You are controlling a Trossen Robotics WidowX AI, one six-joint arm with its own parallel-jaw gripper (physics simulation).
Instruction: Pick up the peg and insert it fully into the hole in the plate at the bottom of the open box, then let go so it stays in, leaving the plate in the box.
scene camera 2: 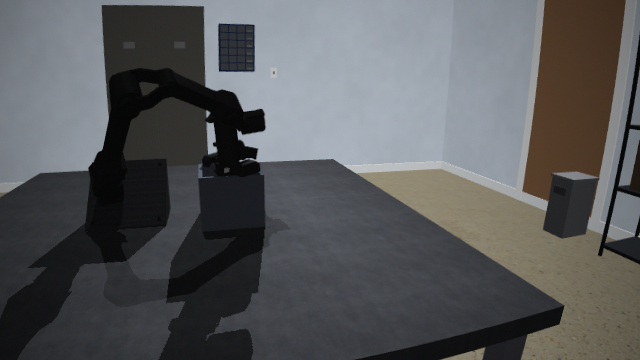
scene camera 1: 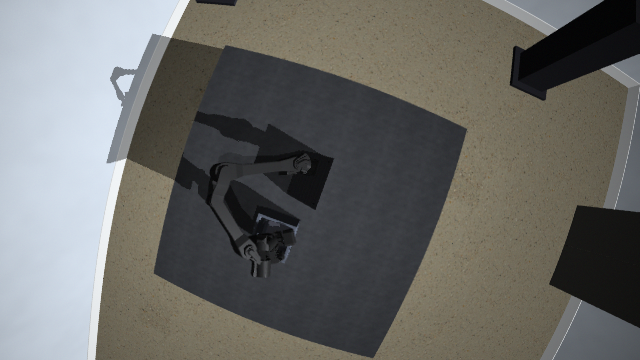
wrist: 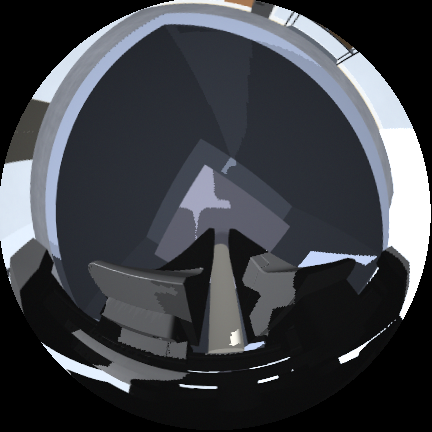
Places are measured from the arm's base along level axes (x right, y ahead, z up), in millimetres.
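Where they show: gripper, fingertip midpoint: [scene camera 1: 276, 236] [wrist: 220, 233]; arm's base, origin of the base link: [scene camera 2: 110, 193] [scene camera 1: 311, 167].
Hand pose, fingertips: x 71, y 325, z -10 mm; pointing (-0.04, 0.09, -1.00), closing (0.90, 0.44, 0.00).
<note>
Things, the pixels of their top centre, and the offset from my fingertips. "spot": a spot on its surface instead. Level surfaces: height alone.
- light grey-beige peg, middle of its top: [wrist: 228, 352] dx +8, dy -16, dz +75 mm
- open box, middle of its top: [wrist: 236, 342] [scene camera 2: 229, 169] [scene camera 1: 271, 238] dx +7, dy -10, dz +72 mm
- plate, middle of its top: [wrist: 221, 244] [scene camera 1: 275, 233] dx +7, dy -10, dz -5 mm
- dark table, its level: dz -66 mm
- box rim, surface spot: [wrist: 51, 200] spot: dx -65, dy +10, dz +72 mm
The light grey-beige peg [wrist: 225, 305] is between the two dark fingers of my gripper [wrist: 220, 233] [scene camera 2: 231, 169] [scene camera 1: 274, 247], which is shut on it. The peg does not show in the scene views. The open box [scene camera 1: 277, 219] [scene camera 2: 232, 202] [wrist: 120, 130] stands on the table, and my fingers reach down inside its walls. The plate [wrist: 255, 220] lies on the box bottom, light purple-grey and partly lit. The peg's far end and fingertips cover the plate's near part in the wrist view; the hole is hidden there, so how deep the peg sits cannot be told.
The dark table [scene camera 1: 380, 200] [scene camera 2: 360, 240] bears the box and the arm. A dark slab with corner bolts [scene camera 1: 317, 187] [scene camera 2: 145, 195] lies at the arm's base, left of the box in scene camera 2. The box rim [wrist: 51, 200] surrounds my gripper closely.
</note>
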